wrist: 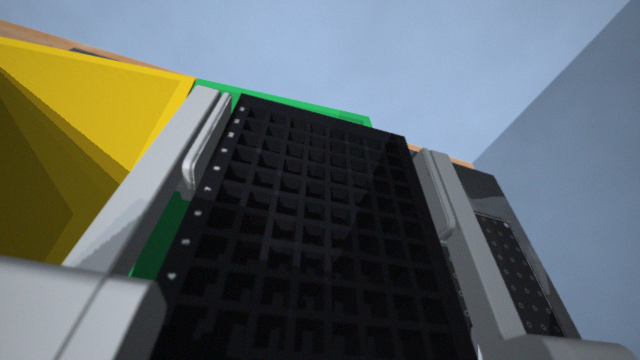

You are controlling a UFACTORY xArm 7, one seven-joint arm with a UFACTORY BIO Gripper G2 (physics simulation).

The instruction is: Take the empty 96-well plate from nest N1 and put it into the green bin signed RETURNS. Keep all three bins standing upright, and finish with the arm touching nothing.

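Frame: origin at the arm's base, x ahead, y left, z up, level; centimetres.
Where they show: end effector, tool point: (pixel 326 170).
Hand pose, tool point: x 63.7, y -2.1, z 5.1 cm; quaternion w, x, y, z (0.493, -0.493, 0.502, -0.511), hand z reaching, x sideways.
Observation:
Each offset is from my tool point to the top centre of the thing. "pt": to the spot under its first point. Level surfaces: height alone.
A black 96-well plate @(dx -2.7, dy +0.0, dz +0.4 cm) (pixel 310 215) fills the middle of the view, its wells empty and its numbered edge on the left. My gripper (pixel 320 165) is shut on the plate, with one finger along its left edge and one along its right edge. The green bin @(pt dx +10.0, dy +1.2, dz -3.4 cm) (pixel 295 103) lies behind and below the plate; its far rim shows above the plate's far edge and a strip of its green shows between the left finger and the plate. The plate hides most of the bin and its sign. Nest N1 does not show.
A yellow bin @(pt dx +8.5, dy +13.0, dz -3.7 cm) (pixel 110 70) stands open at the left, directly beside the green bin and partly behind the left finger. A black perforated surface @(dz -21.4 cm) (pixel 520 270) with a dark raised edge shows at the right, beyond the right finger. A strip of wooden floor (pixel 30 31) shows behind the bins.

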